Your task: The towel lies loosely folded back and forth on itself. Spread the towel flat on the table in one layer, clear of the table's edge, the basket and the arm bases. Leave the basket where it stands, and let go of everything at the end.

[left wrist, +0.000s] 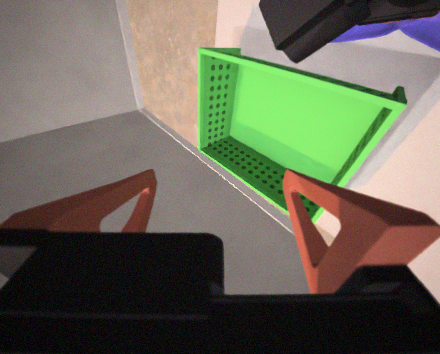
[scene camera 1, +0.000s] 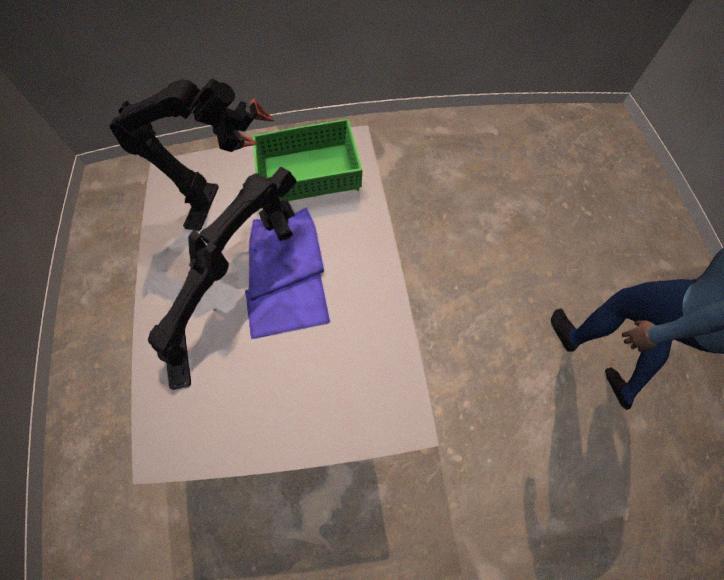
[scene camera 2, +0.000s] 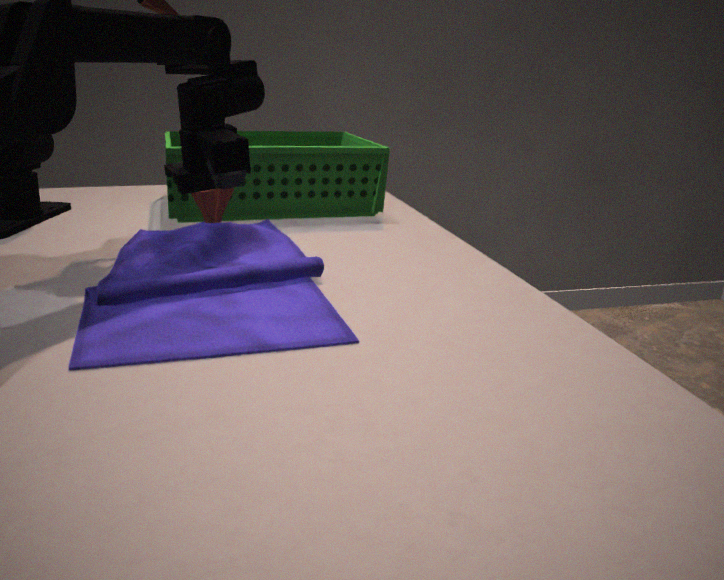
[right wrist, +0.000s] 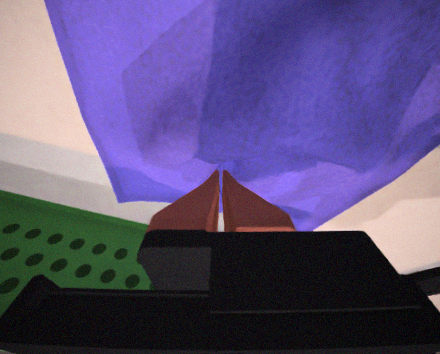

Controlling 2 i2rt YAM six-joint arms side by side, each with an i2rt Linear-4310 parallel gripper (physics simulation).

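Observation:
The purple towel (scene camera 1: 259, 320) (scene camera 2: 217, 326) (left wrist: 427, 30) (right wrist: 300, 100) lies on the table with its near part flat. A raised fold crosses its middle, and the part beyond overlaps the near part. Its far end is slightly wrinkled and raised at my right gripper (scene camera 2: 211, 221) (right wrist: 220, 176), which is shut on the towel near the far edge, low over the table. The arm hides those fingers in scene camera 1. My left gripper (scene camera 1: 263, 131) (left wrist: 219, 176) is open and empty, high beside the basket's left end. The green basket (scene camera 1: 329, 181) (scene camera 2: 302, 157) (left wrist: 285, 105) (right wrist: 75, 225) stands upright beyond the towel, apart from it.
The pale table (scene camera 1: 362, 392) (scene camera 2: 483, 422) has its long edge to the right of the towel. The left arm's base (scene camera 1: 200, 208) and right arm's base (scene camera 1: 179, 374) stand at the left. A person (scene camera 1: 640, 308) is on the floor at the right, away from the table.

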